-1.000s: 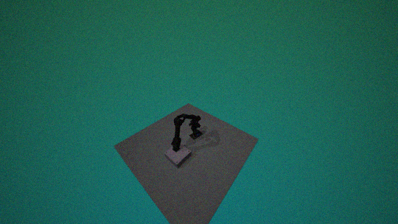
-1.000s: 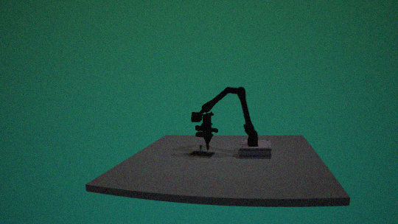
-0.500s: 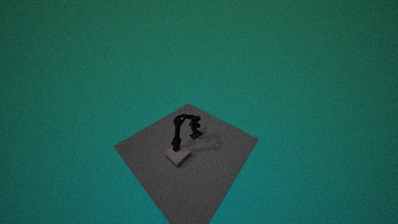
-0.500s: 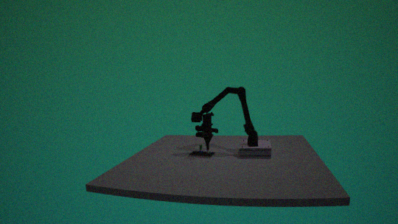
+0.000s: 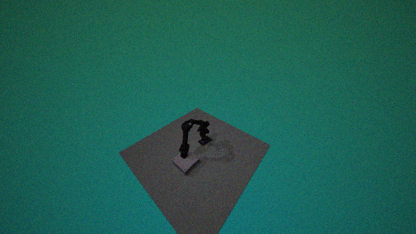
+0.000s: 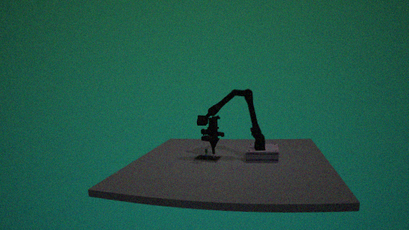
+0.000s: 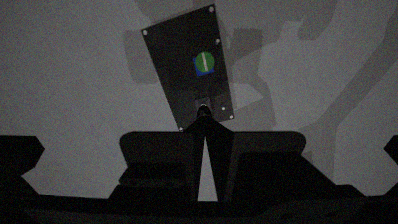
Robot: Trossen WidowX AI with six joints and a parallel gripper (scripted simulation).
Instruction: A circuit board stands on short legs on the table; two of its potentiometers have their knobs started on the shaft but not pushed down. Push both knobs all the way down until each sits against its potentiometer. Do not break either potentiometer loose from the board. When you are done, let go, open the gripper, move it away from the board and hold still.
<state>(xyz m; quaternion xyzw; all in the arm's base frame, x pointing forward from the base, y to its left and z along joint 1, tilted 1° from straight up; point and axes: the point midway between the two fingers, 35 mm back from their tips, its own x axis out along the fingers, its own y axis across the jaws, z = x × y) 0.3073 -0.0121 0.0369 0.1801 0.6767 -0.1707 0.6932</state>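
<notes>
Now: the green knob 5 cm ahead of my gripper tip, 3 cm to the right of it and 2 cm below it. The rest, counted from my gripper tip: dark round knob (1 cm below).
</notes>
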